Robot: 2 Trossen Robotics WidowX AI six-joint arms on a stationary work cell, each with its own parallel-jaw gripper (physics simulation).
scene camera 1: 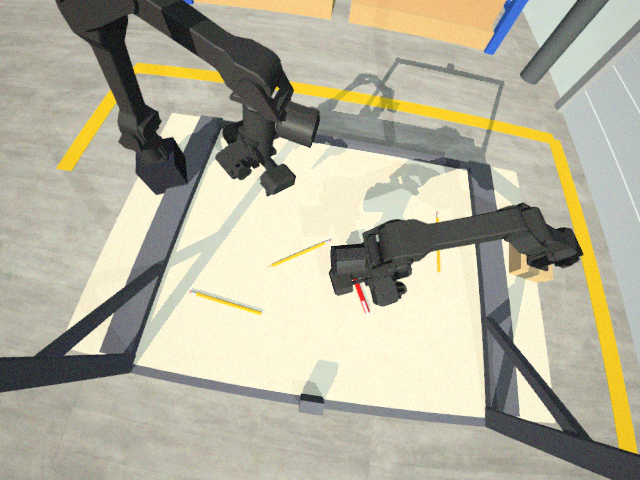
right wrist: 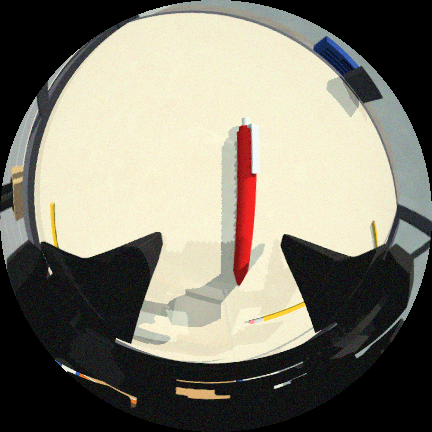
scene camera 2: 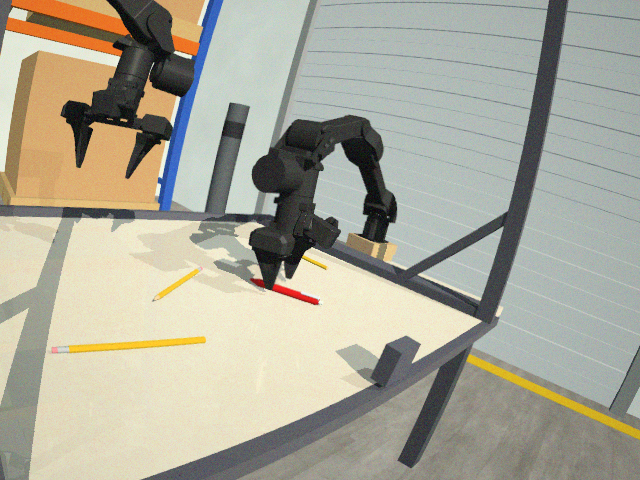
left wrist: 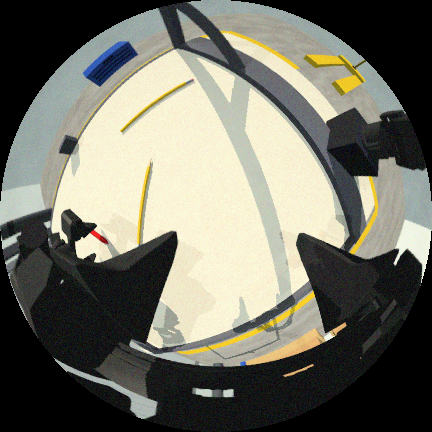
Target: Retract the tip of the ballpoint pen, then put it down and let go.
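Note:
A red ballpoint pen with a white clip and a white button lies flat on the cream table top. In the right wrist view its button end points up and its pointed red end points down; no separate writing point can be made out there. My right gripper is open and empty, low over the pen's pointed end, its fingers to either side. My left gripper is open and empty, high above the table's far left part.
Yellow pencils lie around the pen: one left of it, one farther left, and one to its right. A dark block stands at the table's front edge.

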